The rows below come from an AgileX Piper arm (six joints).
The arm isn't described. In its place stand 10 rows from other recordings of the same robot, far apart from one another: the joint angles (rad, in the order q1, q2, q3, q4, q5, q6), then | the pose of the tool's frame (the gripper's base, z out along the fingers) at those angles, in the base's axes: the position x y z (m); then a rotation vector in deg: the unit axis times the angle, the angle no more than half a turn.
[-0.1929, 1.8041, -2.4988, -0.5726, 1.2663, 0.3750] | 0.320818, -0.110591, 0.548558, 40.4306, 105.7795, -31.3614
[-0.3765, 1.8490, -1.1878, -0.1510, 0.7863, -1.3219] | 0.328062, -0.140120, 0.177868, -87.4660, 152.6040, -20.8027
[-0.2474, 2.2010, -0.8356, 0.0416, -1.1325, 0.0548] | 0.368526, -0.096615, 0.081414, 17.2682, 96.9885, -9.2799
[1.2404, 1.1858, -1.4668, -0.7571, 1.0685, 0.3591] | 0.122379, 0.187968, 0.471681, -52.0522, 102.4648, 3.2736
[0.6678, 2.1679, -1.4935, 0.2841, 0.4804, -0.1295] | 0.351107, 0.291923, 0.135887, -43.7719, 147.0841, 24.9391
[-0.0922, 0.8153, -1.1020, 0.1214, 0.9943, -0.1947] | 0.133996, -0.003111, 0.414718, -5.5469, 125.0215, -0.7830
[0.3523, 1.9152, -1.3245, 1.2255, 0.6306, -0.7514] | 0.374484, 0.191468, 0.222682, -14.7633, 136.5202, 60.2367
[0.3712, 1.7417, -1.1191, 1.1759, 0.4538, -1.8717] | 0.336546, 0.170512, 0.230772, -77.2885, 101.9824, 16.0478
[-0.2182, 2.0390, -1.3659, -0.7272, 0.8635, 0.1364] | 0.384159, -0.132280, 0.161498, -8.1149, 167.3254, -50.0422
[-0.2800, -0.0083, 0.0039, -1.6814, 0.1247, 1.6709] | 0.049533, -0.025949, 0.213604, 17.0475, 82.7493, -18.7730
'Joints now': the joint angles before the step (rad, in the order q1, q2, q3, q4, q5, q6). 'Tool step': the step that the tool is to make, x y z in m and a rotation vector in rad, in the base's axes. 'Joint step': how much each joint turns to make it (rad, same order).
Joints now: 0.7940 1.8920 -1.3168 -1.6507 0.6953 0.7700
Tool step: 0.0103 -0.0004 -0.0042 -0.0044 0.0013 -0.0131
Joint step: -0.0184 0.0311 -0.0310 -0.0001 -0.0040 -0.0056
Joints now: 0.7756 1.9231 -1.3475 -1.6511 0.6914 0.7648
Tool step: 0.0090 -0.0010 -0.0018 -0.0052 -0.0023 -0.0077
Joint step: -0.0171 0.0231 -0.0282 -0.0012 -0.0064 -0.0103
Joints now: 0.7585 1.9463 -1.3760 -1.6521 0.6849 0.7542
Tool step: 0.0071 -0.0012 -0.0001 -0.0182 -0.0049 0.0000
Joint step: -0.0140 0.0157 -0.0233 -0.0016 -0.0061 -0.0253
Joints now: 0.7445 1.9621 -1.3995 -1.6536 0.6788 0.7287
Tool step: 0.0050 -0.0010 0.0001 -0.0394 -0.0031 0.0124
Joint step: -0.0107 0.0100 -0.0158 -0.0015 -0.0089 -0.0472
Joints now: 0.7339 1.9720 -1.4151 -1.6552 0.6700 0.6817
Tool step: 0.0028 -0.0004 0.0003 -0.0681 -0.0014 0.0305
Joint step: -0.0072 0.0040 -0.0081 -0.0024 -0.0145 -0.0770
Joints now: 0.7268 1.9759 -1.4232 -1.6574 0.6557 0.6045
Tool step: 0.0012 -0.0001 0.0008 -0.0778 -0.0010 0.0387
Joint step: -0.0047 -0.0008 -0.0029 -0.0017 -0.0172 -0.0883
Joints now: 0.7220 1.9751 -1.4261 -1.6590 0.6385 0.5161
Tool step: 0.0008 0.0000 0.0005 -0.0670 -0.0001 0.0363
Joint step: -0.0041 -0.0013 -0.0013 -0.0009 -0.0179 -0.0770
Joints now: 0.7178 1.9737 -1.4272 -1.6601 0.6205 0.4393
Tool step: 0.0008 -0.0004 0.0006 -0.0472 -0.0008 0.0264
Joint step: -0.0042 -0.0016 -0.0009 -0.0010 -0.0144 -0.0550
